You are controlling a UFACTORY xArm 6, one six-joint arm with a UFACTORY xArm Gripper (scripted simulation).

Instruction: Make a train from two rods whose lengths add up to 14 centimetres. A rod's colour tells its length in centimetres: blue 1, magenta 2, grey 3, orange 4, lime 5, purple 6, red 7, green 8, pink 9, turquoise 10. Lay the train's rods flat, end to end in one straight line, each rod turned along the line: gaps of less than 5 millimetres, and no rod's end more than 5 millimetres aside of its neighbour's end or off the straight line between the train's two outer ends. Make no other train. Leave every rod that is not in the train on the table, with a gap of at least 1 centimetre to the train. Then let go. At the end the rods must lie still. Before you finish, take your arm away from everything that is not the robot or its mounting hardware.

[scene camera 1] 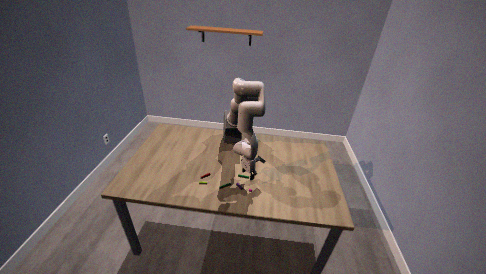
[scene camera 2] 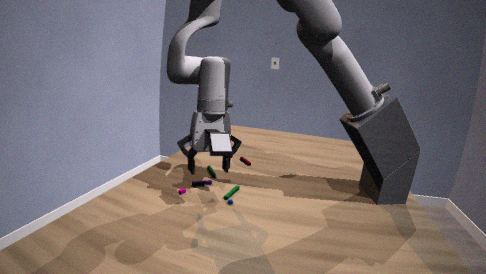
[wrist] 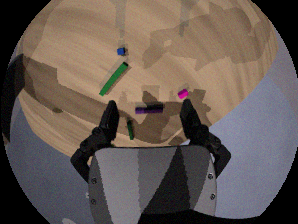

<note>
In view: the gripper (scene camera 2: 208, 171).
The gripper also shows in the wrist view (wrist: 149, 107).
</note>
